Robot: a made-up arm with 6 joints. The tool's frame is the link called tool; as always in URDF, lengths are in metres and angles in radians. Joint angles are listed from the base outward.
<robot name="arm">
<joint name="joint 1" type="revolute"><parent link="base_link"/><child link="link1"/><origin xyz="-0.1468 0.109 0.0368" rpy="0 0 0"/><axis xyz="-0.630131 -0.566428 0.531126"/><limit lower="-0.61" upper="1.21"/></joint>
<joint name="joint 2" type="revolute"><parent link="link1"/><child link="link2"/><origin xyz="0.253 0.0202 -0.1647" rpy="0 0 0"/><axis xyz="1 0 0"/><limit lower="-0.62" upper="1.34"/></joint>
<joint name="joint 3" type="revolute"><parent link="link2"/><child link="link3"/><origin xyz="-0.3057 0.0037 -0.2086" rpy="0 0 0"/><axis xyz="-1 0 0"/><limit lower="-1.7" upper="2.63"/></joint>
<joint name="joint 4" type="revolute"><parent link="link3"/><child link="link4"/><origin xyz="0.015 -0.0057 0.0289" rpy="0 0 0"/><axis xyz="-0.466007 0.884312 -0.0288"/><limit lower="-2.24" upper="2.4"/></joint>
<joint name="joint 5" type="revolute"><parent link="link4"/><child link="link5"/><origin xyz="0.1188 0.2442 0.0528" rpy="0 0 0"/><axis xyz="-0.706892 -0.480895 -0.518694"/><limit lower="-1.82" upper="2.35"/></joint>
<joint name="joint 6" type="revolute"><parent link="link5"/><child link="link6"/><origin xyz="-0.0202 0.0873 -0.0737" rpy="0 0 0"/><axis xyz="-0.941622 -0.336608 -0.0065"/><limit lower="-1.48" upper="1.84"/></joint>
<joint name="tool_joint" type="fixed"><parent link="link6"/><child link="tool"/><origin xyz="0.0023 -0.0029 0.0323" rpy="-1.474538 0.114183 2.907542"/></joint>
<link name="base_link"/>
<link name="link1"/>
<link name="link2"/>
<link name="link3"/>
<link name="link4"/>
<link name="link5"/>
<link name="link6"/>
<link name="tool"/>
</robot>
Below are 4 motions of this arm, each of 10 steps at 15 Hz.
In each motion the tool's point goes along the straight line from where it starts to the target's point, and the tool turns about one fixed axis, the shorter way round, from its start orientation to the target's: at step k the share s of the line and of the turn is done. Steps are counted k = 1, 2, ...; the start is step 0. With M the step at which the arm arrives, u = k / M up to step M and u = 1 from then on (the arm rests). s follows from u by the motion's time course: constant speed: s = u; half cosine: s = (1 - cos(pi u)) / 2; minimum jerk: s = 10 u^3 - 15 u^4 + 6 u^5.
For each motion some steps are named. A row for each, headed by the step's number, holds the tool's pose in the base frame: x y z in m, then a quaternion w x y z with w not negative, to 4 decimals.
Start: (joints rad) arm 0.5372 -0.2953 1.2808 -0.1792 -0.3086 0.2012
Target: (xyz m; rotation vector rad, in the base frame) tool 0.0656 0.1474 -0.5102 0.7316 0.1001 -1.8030
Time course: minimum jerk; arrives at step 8
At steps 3, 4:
3: 0.0909 0.0296 -0.5767 0.3379 0.2122 -0.1136 -0.9099
4: 0.0831 0.0661 -0.5561 0.4123 0.2456 -0.0657 -0.8748

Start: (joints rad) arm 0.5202 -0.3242 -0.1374 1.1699 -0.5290 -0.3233
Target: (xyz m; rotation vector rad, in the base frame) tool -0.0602 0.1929 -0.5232 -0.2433 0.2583 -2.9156
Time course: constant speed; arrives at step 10
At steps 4, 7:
4: -0.0443 0.1487 -0.5417 0.2430 0.1156 -0.2936 0.9173
7: -0.0523 0.1708 -0.5324 0.0720 0.1012 -0.1947 0.9730

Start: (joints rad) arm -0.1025 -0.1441 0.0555 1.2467 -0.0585 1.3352
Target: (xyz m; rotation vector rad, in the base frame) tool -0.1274 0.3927 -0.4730 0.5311 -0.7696 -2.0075
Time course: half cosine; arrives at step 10
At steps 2, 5, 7, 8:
2: -0.2503 0.3784 -0.5625 0.1313 -0.3014 -0.1428 -0.9335
5: -0.1953 0.3848 -0.5225 0.2881 -0.0735 -0.2302 -0.9266
7: -0.1554 0.3894 -0.4934 0.3875 0.0970 -0.2820 -0.8723
8: -0.1404 0.3912 -0.4824 0.4206 0.1605 -0.2983 -0.8416

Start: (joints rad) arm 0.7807 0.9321 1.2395 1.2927 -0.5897 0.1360
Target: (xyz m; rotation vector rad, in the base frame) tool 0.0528 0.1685 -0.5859 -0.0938 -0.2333 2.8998
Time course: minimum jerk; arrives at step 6
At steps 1, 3, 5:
1: -0.0306 0.2201 -0.6067 0.3193 0.0590 -0.1540 0.9332
3: 0.0096 0.1952 -0.5967 0.2226 0.0153 -0.1190 0.9675
5: 0.0497 0.1704 -0.5867 0.1229 -0.0287 -0.0825 0.9886

